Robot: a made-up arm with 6 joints.
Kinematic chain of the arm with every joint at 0, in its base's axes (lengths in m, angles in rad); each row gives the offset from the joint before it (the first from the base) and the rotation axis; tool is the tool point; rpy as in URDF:
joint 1: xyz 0 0 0.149 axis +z
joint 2: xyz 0 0 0 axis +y
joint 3: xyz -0.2 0 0.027 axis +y
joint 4: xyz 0.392 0 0.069 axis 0.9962 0 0.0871
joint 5: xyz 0 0 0 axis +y
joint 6: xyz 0.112 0 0.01 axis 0.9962 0 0.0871
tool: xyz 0 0 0 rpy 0 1.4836 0
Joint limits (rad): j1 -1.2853..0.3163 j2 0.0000..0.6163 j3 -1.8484..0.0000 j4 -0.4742..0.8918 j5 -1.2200..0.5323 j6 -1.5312..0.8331
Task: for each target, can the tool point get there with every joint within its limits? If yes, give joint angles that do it. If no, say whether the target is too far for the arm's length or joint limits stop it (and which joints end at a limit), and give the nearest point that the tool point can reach.
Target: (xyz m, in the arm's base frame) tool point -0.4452 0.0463 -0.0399
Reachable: no: joint limits stop it (at a limit: joint 2, joint 3, joint 5) | nearest point -0.4836 0.0503 0.5323 | short by 0.574 m
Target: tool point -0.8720 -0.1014 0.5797
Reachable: no: too far | nearest point -0.4825 -0.0561 0.5442 | short by 0.394 m
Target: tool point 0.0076 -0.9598 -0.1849
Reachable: no: too far | nearest point 0.0613 -0.3109 0.0828 | short by 0.704 m
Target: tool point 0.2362 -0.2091 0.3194
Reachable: yes | joints -0.5660 0.3932 -0.2701 0.7669 -0.6903 0.4951
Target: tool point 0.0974 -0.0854 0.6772
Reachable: yes | joints -0.8510 0.4758 -1.3076 0.7576 0.2231 -0.7266
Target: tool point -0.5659 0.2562 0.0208
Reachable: no: joint limits stop it (at a limit: joint 2, joint 3, joint 5) | nearest point -0.4429 0.2005 0.5323 | short by 0.529 m
